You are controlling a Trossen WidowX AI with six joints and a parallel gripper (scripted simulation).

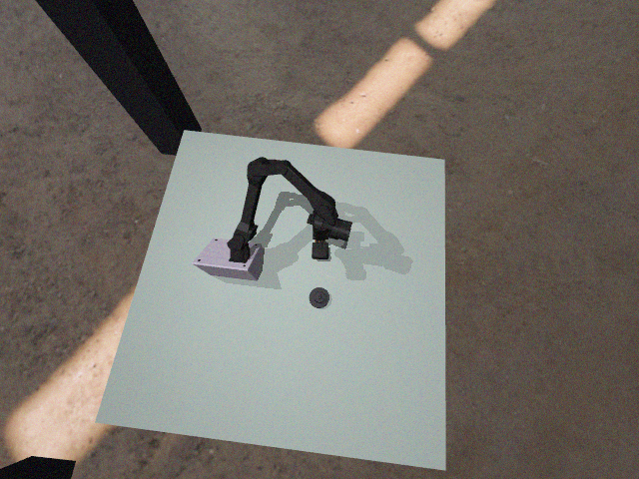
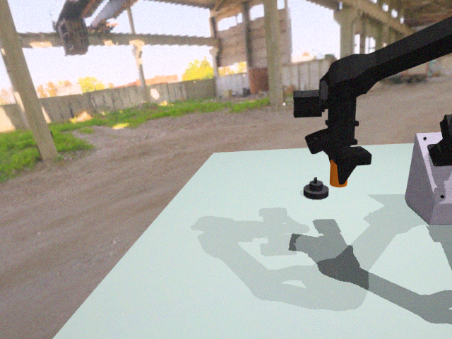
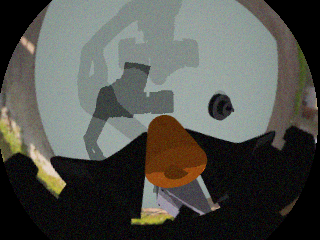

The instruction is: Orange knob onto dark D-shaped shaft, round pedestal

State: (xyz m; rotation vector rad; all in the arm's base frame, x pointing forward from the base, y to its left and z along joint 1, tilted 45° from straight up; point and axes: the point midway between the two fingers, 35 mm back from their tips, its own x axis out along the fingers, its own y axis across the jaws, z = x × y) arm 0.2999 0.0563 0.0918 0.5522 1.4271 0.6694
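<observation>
The dark round pedestal lies 210 mm to the right of my gripper tip, 110 mm below it and 20 mm ahead of it. Round my gripper tip: orange knob 20 mm above.
</observation>
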